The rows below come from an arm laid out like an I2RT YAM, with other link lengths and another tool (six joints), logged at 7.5 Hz.
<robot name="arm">
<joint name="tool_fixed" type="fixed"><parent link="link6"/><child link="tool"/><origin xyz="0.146 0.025 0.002" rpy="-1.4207 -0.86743 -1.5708"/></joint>
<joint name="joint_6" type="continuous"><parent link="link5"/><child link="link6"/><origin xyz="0.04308 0 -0.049" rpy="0 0 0"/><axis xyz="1 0 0"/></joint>
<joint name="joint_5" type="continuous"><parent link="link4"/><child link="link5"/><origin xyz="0.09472 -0.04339 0.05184" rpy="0 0 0"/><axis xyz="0 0 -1"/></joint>
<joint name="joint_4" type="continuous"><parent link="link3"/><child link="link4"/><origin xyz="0.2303 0.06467 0.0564" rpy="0 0 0"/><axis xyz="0 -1 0"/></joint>
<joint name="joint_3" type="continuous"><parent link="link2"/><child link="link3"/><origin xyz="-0.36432 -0.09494 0" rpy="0 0 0"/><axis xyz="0 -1 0"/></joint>
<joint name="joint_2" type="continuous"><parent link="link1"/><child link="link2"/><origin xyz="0.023 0.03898 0.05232" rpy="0 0 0"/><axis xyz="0 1 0"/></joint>
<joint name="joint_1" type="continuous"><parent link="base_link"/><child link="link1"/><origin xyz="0 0 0.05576" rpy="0 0 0"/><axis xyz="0 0 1"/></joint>
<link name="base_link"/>
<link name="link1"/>
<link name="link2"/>
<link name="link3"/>
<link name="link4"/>
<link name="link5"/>
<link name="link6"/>
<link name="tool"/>
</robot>
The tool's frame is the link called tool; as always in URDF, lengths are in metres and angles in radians. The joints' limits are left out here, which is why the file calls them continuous.
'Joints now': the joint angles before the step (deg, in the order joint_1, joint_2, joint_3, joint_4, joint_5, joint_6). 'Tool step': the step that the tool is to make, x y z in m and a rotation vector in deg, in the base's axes. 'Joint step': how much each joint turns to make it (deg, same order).
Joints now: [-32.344, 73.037, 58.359, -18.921, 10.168, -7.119]
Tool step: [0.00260, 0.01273, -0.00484, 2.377, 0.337, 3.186]
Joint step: [-0.008, -0.078, 0.346, -1.938, -3.669, -0.297]
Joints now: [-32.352, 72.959, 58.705, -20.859, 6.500, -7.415]
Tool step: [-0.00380, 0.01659, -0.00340, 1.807, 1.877, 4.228]
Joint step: [-0.079, -0.650, 1.231, -4.263, -3.779, -2.137]
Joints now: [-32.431, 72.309, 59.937, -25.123, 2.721, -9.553]
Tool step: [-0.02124, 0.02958, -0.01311, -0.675, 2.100, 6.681]
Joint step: [-0.001, -4.480, -3.830, -2.003, -4.208, -5.462]
